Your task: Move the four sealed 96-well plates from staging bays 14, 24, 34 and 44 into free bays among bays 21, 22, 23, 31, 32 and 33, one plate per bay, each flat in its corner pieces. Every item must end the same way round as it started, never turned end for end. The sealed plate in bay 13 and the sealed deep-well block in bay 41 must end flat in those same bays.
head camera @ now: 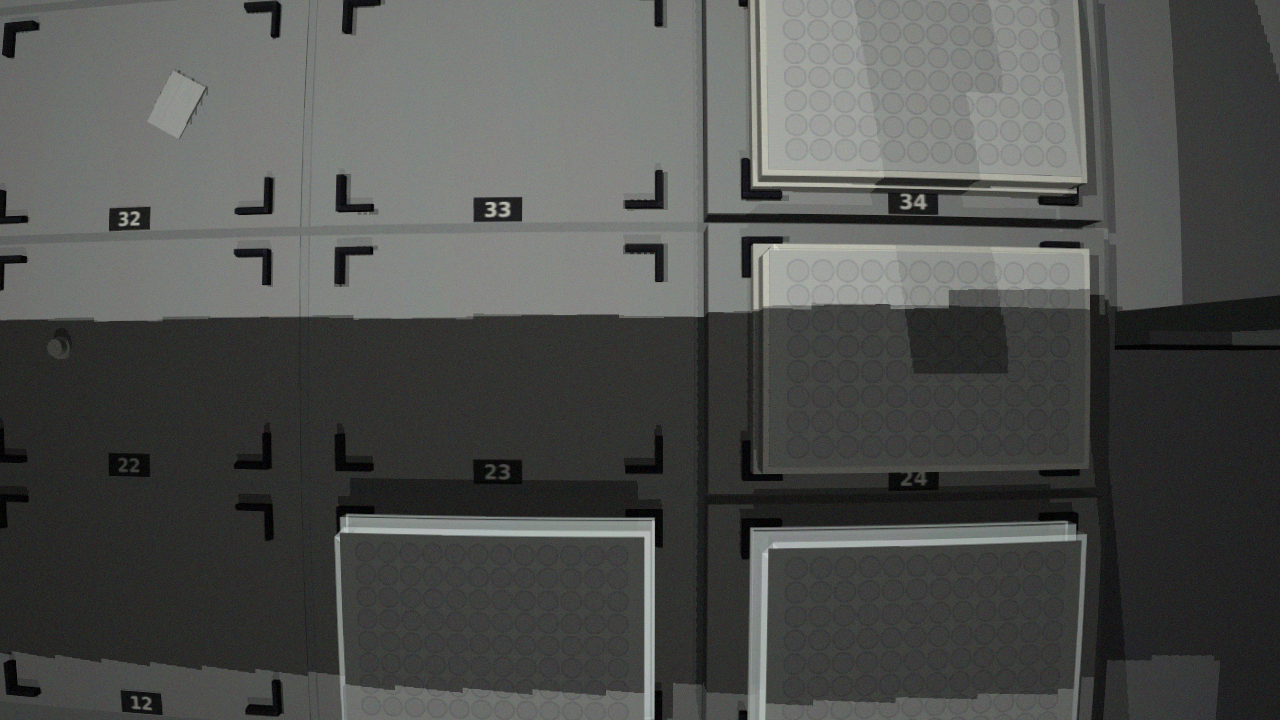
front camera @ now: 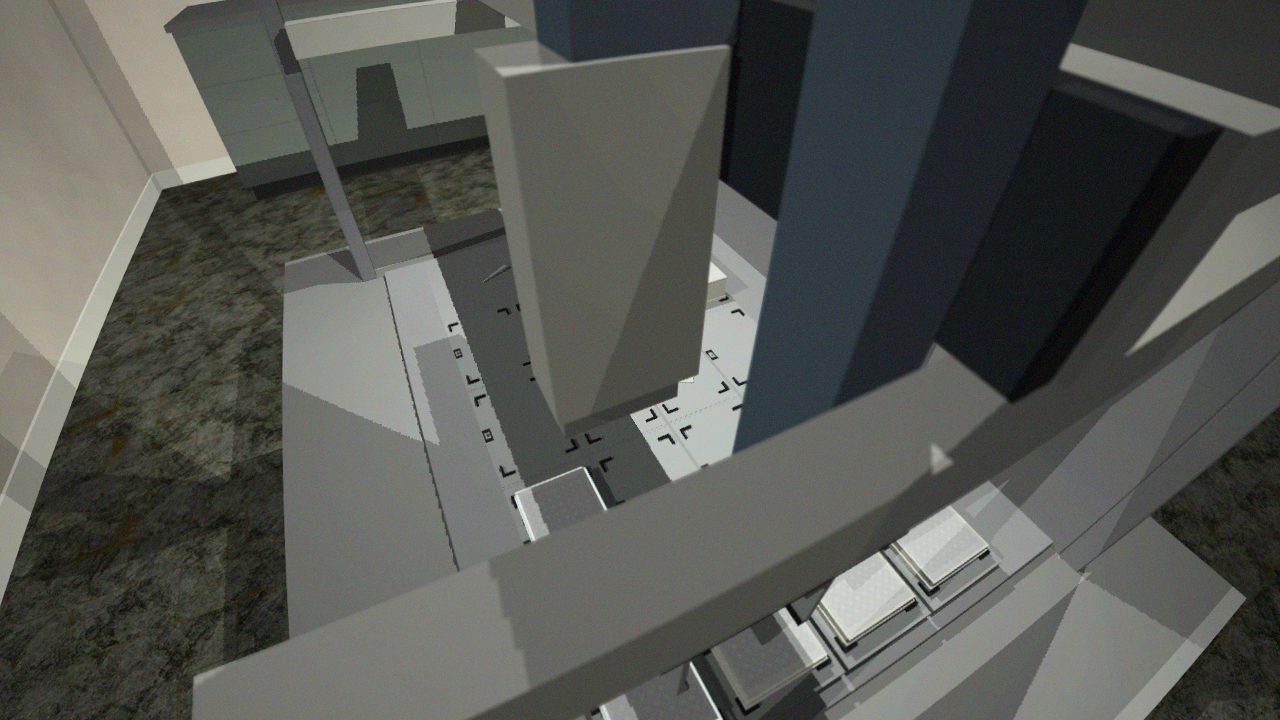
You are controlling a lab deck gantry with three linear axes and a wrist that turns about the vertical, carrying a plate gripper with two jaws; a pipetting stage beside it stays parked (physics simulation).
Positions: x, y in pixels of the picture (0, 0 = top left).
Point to a bay 22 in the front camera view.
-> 634, 424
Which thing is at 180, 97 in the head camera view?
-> A small flat piece.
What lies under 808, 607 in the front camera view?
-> My gripper.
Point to a bay 32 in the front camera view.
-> At 703, 392
